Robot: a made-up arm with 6 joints.
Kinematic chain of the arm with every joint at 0, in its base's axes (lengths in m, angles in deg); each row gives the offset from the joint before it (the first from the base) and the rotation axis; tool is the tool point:
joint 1: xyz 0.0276 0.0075 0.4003 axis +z
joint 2: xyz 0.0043 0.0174 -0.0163 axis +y
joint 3: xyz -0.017 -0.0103 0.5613 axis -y
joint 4: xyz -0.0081 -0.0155 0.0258 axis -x
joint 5: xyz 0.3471 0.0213 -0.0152 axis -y
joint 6: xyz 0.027 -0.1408 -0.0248 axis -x
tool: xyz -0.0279 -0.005 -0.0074
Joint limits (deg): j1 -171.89..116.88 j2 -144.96..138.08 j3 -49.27..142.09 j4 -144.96..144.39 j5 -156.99..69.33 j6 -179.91..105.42
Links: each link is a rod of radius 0.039 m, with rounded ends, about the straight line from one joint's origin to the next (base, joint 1, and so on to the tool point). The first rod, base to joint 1, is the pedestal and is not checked.
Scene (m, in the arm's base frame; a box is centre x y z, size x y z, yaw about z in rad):
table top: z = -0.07
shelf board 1: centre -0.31 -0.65 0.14 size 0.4 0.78 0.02 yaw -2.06
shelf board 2: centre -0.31 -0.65 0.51 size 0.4 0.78 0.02 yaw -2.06
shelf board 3: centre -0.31 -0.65 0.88 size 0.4 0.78 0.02 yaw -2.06
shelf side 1: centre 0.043 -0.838 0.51 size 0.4 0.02 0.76 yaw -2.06
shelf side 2: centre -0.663 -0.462 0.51 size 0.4 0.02 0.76 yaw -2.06
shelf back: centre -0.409 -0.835 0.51 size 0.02 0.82 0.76 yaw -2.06
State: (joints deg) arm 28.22 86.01 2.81 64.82 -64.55 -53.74
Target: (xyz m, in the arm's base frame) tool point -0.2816 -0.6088 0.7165
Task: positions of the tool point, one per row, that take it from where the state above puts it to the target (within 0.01 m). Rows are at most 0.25 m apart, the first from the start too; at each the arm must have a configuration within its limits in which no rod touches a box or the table.
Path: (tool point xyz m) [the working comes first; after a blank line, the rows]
Joints at the target: -107.83 42.46 8.36 50.88 -61.16 -52.37
Straight joint move there: touches shelf board 2, shelf side 1.

1: 0.7450 0.0963 0.2301
2: 0.7340 -0.0861 0.3105
3: 0.6685 -0.2546 0.3876
4: 0.5564 -0.3923 0.4602
5: 0.4114 -0.4856 0.5269
6: 0.2505 -0.5271 0.5867
7: 0.0924 -0.5157 0.6388
8: -0.0458 -0.4567 0.6822
9: -0.1498 -0.3613 0.7165
10: -0.1769 -0.4346 0.7230
11: -0.2087 -0.5009 0.7251
12: -0.2439 -0.5593 0.7230
13: -0.2816 -0.6088 0.7165

